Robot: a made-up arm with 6 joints.
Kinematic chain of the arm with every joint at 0, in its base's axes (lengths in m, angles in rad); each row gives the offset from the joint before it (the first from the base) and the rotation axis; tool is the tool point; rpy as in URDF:
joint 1: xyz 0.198 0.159 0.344 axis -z
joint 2: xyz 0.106 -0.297 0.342 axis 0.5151 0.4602 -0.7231
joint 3: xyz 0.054 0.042 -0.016 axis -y
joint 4: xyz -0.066 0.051 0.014 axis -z
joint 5: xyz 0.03 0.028 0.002 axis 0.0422 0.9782 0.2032
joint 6: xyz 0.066 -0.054 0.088 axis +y
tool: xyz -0.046 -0.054 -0.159 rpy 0 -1.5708 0
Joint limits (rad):
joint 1: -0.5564..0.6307
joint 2: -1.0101..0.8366
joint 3: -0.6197..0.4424
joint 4: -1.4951..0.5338
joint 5: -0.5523..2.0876
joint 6: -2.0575..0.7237
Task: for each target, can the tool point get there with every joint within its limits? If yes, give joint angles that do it. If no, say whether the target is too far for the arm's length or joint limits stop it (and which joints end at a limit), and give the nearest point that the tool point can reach.
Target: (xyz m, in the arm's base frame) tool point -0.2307 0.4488 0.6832
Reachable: no: joint limits stop it (at a limit: joint 1, joint 2, joint 3, joint 4, joint 6) | nearest point 0.0426 0.1854 0.6747 | short by 0.380 m
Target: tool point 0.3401 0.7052 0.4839
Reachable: no: joint limits stop it (at a limit: joint 1, joint 3, joint 4, joint 6) | nearest point 0.3858 0.3401 0.5942 | short by 0.384 m
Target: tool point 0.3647 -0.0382 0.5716
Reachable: yes | joints -0.0261 0.1337 -0.3799 -0.7628 0.5011 -0.3698
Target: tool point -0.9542 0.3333 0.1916
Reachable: no: too far | nearest point 0.0114 -0.0312 0.4505 | short by 1.064 m
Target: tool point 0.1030 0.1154 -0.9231
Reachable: no: too far | nearest point 0.1508 -0.0222 0.3451 | short by 1.276 m
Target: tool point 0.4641 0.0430 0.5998
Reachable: yes | joints -0.2399 0.6545 0.1626 -1.3277 0.4481 -0.2975
